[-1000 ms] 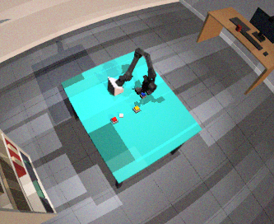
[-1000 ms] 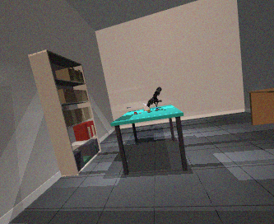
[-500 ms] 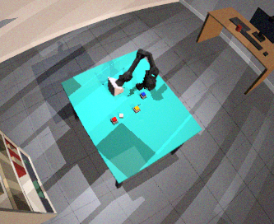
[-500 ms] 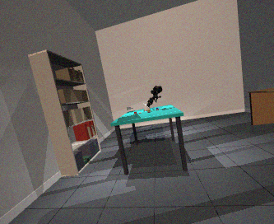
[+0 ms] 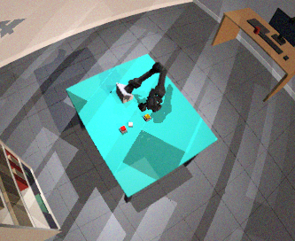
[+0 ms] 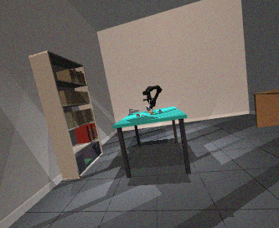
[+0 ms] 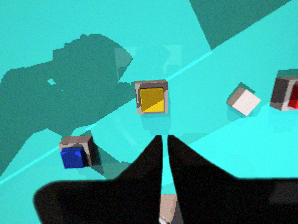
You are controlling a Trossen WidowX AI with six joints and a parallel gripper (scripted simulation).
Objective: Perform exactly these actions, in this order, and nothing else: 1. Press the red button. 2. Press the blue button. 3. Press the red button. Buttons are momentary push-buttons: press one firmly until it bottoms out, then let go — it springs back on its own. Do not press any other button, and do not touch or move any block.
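Right now the red button is 40 mm behind my gripper tip, 220 mm to the right of it and 120 mm below it. From my gripper tip the other things lie so: white block (40 mm behind, 140 mm to the right, 140 mm below); yellow button (10 mm to the left, 120 mm below); blue button (70 mm behind, 150 mm to the left, 120 mm below).
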